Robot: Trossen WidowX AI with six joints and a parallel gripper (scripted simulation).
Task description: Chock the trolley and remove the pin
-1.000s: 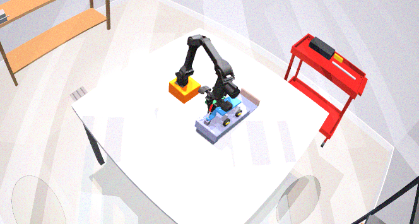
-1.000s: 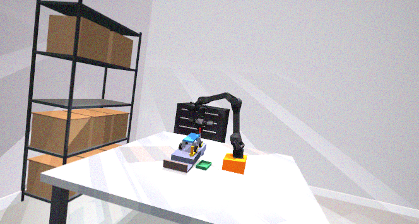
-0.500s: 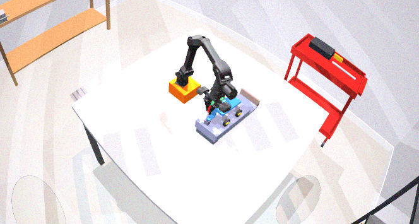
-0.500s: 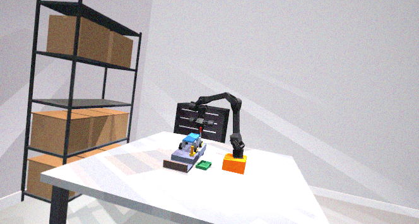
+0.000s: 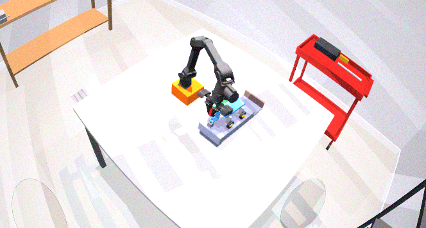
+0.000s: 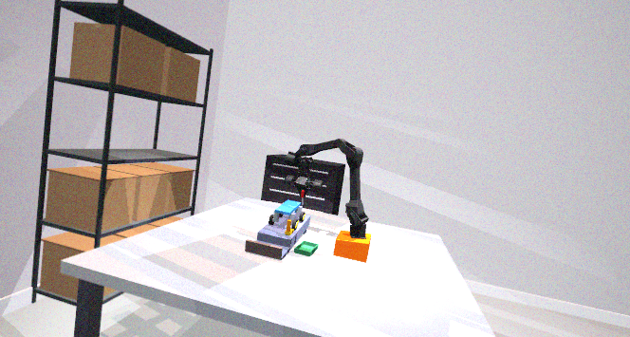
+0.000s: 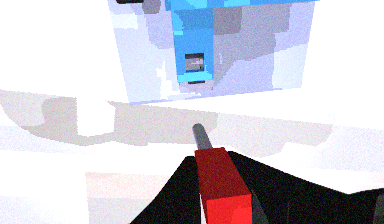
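Right now my gripper tip is 26 cm to the right of the green tray, 19 cm above it and 6 cm past it. Round my gripper tip: red-headed stop pin right at my gripper tip; then yellow chock 24 cm to the left, 10 cm below, 2 cm ahead; then trolley 13 cm to the left, 7 cm below, 5 cm ahead.
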